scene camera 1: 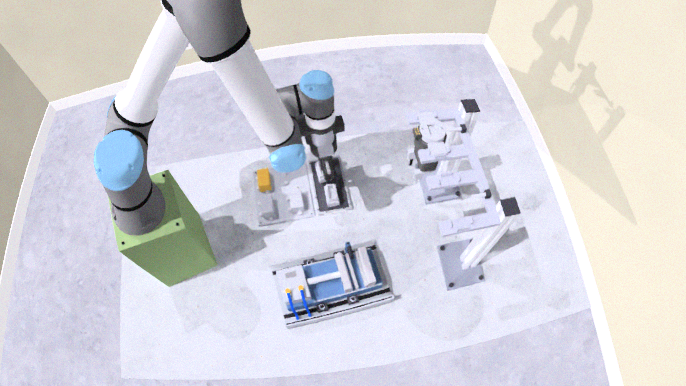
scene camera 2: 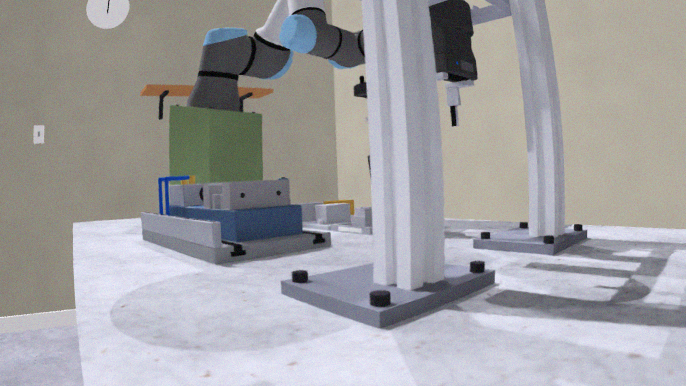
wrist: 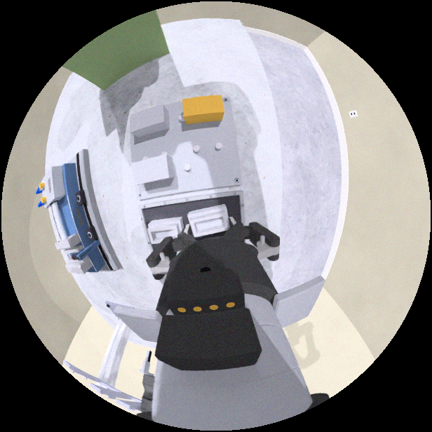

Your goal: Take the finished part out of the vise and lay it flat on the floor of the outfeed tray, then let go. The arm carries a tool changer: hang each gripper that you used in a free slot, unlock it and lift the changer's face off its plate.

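Frame: origin at the arm's base, x ahead, y left, z up, level; millimetres.
Where they show: arm's base, link origin: [scene camera 1: 138, 209] [scene camera 2: 212, 108].
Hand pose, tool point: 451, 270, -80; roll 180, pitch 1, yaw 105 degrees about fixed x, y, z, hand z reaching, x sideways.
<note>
Each offset is from my tool point to the centre of the thing, as dx, dy, dz. "spot": to the spot under its first point.
My gripper [scene camera 1: 325, 166] [wrist: 208, 228], the adaptive one, points down over the outfeed tray {spot: +51, -23, -211} [scene camera 1: 342, 181] [wrist: 175, 206], which has a dark floor and a pale rim. It is shut on the finished part [scene camera 1: 325, 173] [wrist: 208, 219], a pale block with a rectangular pocket facing up. The held part looks level and low inside the tray outline; whether its underside touches the floor cannot be told. In scene camera 2 a post hides most of the gripper. The vise {+26, -351, -168} [scene camera 1: 325, 280] [scene camera 2: 267, 222] [wrist: 74, 212] shows no part between its jaws.
A similar pale part {+21, -77, -194} [scene camera 1: 331, 195] [wrist: 165, 229] lies beside the held one in the tray. A pale plate [wrist: 215, 182] with pegs, grey blocks and a yellow block {-189, -31, -192} [scene camera 1: 263, 180] [wrist: 203, 109] adjoins it. The tool stand [scene camera 1: 461, 227] [scene camera 2: 405, 150] holds another gripper [scene camera 2: 453, 45] in one slot.
</note>
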